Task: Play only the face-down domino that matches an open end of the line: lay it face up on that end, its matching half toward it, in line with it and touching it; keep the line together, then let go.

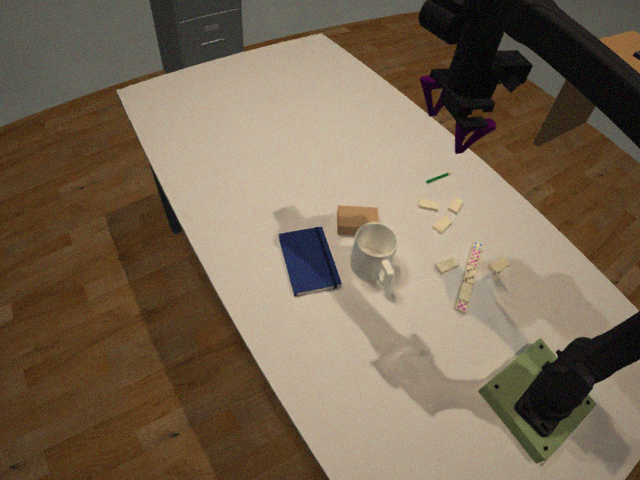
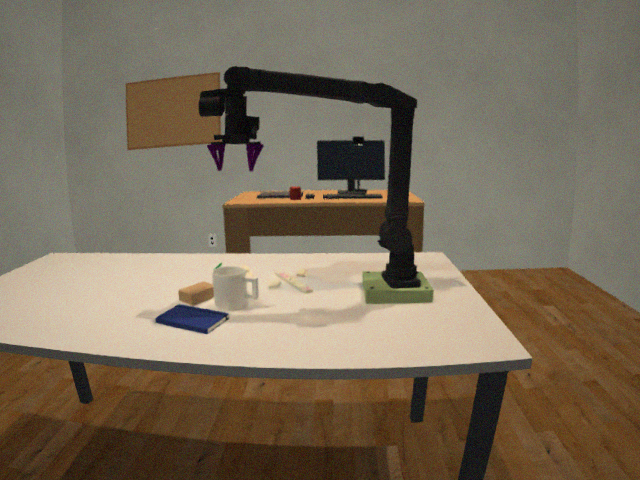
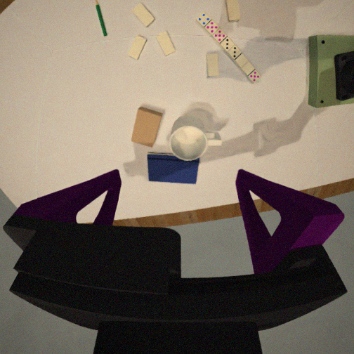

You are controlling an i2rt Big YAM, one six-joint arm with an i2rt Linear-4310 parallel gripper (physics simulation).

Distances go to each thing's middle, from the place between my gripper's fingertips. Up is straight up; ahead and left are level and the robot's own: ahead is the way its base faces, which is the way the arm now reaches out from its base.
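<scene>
There is the white mug (image 1: pixel 375 244), 30 cm below my hand, 9 cm to the left of it and 1 cm ahead of it. The blue notebook (image 1: pixel 311 268) is 34 cm below my hand, 19 cm to the left of it and 11 cm ahead of it, while the brown block (image 1: pixel 349 218) is 12 cm ahead of my hand, 3 cm to the left of it and 33 cm below it.
</scene>
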